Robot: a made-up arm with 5 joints.
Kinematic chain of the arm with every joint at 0, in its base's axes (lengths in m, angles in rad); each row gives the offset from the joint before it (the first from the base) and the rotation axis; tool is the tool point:
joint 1: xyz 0 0 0.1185 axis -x
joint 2: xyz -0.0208 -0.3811 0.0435 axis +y
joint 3: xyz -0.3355 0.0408 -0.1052 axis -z
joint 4: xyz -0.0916 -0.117 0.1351 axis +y
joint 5: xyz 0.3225 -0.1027 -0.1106 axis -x
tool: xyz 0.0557 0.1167 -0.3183
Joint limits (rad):
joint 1: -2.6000..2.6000
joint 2: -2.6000..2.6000
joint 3: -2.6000..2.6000
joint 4: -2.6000..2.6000
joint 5: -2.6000..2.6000
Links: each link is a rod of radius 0.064 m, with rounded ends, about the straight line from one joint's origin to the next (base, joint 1, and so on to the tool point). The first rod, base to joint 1, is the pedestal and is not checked.
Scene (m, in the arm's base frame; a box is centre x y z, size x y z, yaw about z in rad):
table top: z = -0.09
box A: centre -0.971 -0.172 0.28 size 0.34 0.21 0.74 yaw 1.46
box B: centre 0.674 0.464 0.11 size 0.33 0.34 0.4 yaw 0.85
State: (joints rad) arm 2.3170 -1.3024 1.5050 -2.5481 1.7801
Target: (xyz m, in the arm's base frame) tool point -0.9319 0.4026 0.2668
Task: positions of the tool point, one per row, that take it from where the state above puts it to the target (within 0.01 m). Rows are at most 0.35 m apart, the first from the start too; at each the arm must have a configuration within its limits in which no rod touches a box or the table.
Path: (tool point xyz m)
1: -0.6427 -0.2809 0.8987
2: -0.6217 0.0210 1.0171
3: -0.5736 0.3379 0.9839
4: -0.7820 0.2271 0.8278
5: -0.9309 0.1667 0.5485
6: -0.9487 0.2884 0.4043
7: -0.9319 0.4026 0.2669

